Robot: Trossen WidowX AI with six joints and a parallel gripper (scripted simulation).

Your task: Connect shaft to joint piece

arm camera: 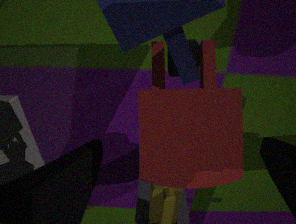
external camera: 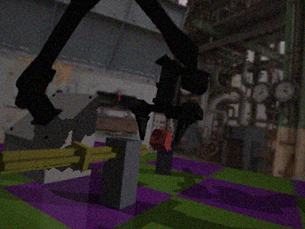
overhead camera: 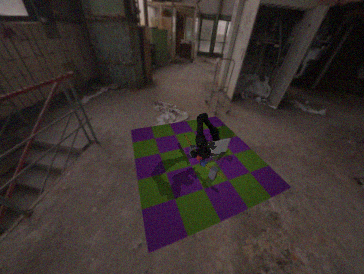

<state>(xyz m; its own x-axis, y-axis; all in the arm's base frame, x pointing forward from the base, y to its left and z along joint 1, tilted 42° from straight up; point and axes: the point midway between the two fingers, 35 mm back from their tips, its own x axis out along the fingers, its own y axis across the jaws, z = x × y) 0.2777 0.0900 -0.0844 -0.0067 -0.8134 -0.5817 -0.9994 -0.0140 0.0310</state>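
My gripper tip is 2 cm to the right of the red square joint piece.
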